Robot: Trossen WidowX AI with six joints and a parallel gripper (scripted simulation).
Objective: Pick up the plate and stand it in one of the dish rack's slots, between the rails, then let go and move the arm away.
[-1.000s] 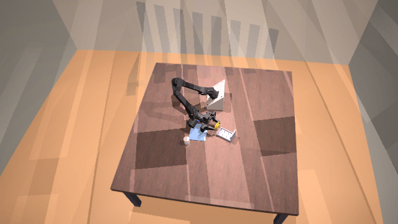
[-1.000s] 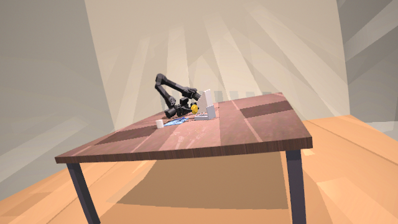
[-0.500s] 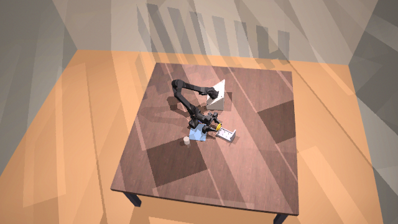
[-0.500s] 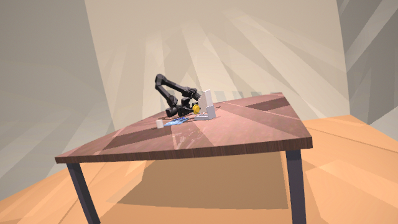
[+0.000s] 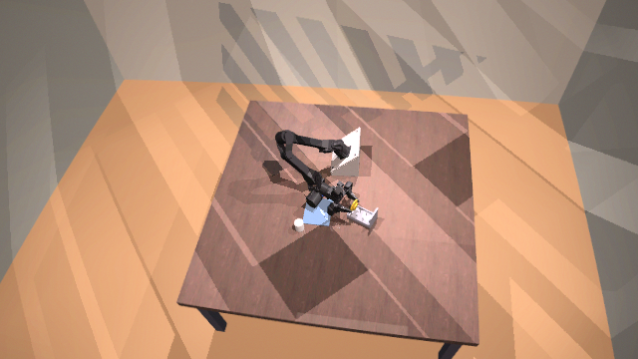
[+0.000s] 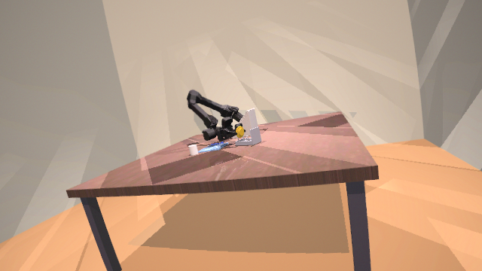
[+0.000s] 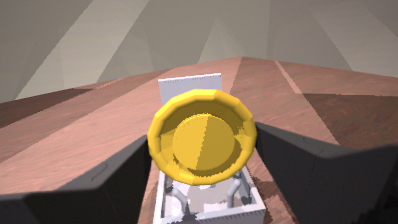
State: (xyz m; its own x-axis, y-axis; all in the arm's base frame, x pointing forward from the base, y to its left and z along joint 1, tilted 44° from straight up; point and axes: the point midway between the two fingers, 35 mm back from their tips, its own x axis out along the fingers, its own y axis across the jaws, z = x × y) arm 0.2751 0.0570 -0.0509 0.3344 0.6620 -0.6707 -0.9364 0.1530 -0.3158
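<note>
Now: the grey dish rack 4 cm below my gripper tip, 3 cm to the left of it and 1 cm ahead of it. Round my gripper tip: light blue mat 18 cm to the right, 6 cm below, 2 cm ahead; white cup 24 cm to the right, 13 cm ahead, 4 cm below; yellow plate 1 cm to the right.
</note>
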